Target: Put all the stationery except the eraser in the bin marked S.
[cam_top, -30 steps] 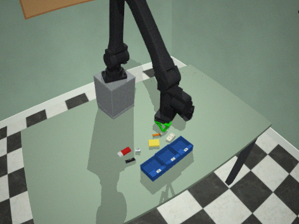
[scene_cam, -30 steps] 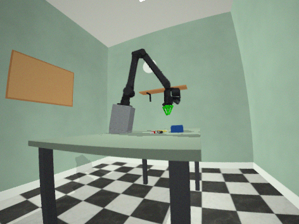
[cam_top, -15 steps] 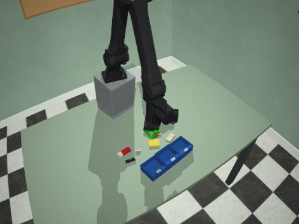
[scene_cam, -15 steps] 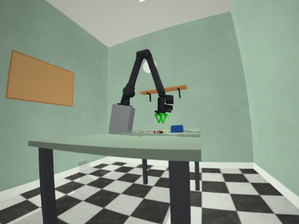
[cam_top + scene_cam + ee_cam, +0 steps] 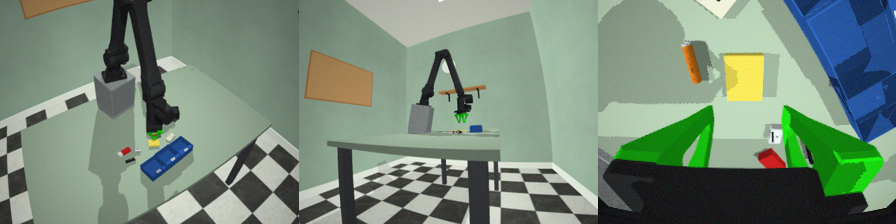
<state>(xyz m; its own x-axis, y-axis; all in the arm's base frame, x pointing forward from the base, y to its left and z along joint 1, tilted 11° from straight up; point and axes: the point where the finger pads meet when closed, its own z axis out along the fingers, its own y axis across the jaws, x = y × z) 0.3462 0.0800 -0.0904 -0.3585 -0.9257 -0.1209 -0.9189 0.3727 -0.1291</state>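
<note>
The yellow pad lies 70 mm below my hand. The rest, counted from my hand: orange pen-like item 50 mm behind, 30 mm to the left, 70 mm below; then blue bin row 110 mm ahead, 10 mm to the left, 60 mm below; then white domino 90 mm to the left, 70 mm below.
</note>
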